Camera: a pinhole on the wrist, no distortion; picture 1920 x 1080 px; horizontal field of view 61.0 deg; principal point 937.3 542.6 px. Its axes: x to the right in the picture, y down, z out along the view. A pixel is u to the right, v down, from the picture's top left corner.
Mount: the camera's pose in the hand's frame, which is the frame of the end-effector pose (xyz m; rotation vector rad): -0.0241 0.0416 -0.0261 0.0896 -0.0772 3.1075
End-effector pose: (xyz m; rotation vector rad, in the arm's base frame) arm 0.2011 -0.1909 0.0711 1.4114 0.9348 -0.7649
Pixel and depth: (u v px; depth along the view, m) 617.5 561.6 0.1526
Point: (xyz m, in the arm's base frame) 0.2454 -0.3118 0.0647
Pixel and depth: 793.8 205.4 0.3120
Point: 0.3142 -0.4699 0.0733
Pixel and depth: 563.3 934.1 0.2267
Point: 0.2118 -0.3815 0.0121
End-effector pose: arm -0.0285 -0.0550 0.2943 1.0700 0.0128 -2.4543
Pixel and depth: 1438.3 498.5 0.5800
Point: -0.3047 -0.1218 0.8102
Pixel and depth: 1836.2 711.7 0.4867
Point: -0.2084 -0.0127 0.8046
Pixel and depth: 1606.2 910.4 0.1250
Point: -0.0533 -0.0534 0.4138
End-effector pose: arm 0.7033 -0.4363 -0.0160 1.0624 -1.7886 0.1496
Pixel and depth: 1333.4 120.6 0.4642
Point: 0.3026 -0.5283 -0.2691
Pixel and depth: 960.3 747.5 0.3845
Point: 0.4770 -0.6366 -0.2048
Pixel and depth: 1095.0 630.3 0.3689
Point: 0.4672 -0.5940 -0.2123
